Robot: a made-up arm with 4 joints.
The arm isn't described. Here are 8 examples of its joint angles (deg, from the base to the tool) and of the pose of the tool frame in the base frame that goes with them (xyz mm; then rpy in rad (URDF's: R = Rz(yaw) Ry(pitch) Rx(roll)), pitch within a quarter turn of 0, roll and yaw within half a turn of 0).
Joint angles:
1: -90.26 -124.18 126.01 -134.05
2: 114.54 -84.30 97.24 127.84
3: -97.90 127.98 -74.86 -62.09
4: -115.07 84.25 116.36 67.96
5: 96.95 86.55 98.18 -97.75
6: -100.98 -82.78 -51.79 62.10
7: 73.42 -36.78 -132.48 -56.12
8: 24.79 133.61 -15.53 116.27
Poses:
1: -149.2 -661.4 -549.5 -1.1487 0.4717 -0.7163
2: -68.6 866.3 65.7 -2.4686 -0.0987 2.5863
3: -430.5 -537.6 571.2 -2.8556 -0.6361 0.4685
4: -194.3 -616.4 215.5 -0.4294 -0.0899 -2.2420
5: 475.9 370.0 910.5 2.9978 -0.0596 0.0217
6: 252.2 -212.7 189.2 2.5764 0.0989 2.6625
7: -806.2 380.3 85.1 1.3260 0.6319 1.2811
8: 95.5 519.3 -179.3 -0.2841 -0.1857 -0.6312
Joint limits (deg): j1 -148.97..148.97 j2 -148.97..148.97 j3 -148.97..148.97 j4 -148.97..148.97
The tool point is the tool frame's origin. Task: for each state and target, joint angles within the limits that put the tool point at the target. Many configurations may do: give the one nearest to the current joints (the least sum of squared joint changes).
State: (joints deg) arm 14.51 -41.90 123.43 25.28
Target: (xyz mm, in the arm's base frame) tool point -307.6 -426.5 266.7
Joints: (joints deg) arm 15.76 -61.98 96.41 19.50
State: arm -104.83 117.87 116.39 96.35
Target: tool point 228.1 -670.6 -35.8
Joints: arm -132.59 132.51 116.74 99.44
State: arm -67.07 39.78 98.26 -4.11
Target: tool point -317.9 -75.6 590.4
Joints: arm -75.79 53.77 91.35 15.22
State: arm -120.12 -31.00 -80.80 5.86
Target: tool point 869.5 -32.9 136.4
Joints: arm -135.52 -37.95 -125.03 -37.36
